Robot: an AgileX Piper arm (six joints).
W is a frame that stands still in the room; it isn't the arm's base.
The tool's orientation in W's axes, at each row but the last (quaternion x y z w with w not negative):
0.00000 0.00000 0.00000 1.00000
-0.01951 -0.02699 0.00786 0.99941
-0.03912 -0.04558 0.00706 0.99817
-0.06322 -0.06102 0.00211 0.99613
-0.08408 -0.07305 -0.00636 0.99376
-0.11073 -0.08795 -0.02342 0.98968
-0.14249 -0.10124 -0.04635 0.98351
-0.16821 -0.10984 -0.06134 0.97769
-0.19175 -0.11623 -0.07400 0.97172
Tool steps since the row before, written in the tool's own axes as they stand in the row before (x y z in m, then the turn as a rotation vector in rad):
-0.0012 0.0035 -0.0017 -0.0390 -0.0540 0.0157
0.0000 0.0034 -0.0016 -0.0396 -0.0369 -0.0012
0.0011 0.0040 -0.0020 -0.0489 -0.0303 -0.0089
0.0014 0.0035 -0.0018 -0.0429 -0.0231 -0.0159
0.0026 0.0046 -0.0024 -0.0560 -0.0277 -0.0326
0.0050 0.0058 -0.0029 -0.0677 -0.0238 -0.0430
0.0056 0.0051 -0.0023 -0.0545 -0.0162 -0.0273
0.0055 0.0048 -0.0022 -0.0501 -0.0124 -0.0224
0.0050 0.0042 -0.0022 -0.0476 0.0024 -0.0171
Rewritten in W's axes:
-0.0012 0.0035 -0.0017 -0.0390 -0.0540 0.0157
0.0000 0.0033 -0.0017 -0.0389 -0.0376 -0.0019
0.0012 0.0039 -0.0022 -0.0476 -0.0318 -0.0109
0.0016 0.0033 -0.0020 -0.0407 -0.0254 -0.0179
0.0030 0.0041 -0.0027 -0.0514 -0.0328 -0.0354
0.0058 0.0049 -0.0031 -0.0609 -0.0310 -0.0483
0.0065 0.0039 -0.0024 -0.0500 -0.0200 -0.0328
0.0065 0.0033 -0.0022 -0.0461 -0.0151 -0.0285
0.0060 0.0025 -0.0022 -0.0420 0.0003 -0.0283

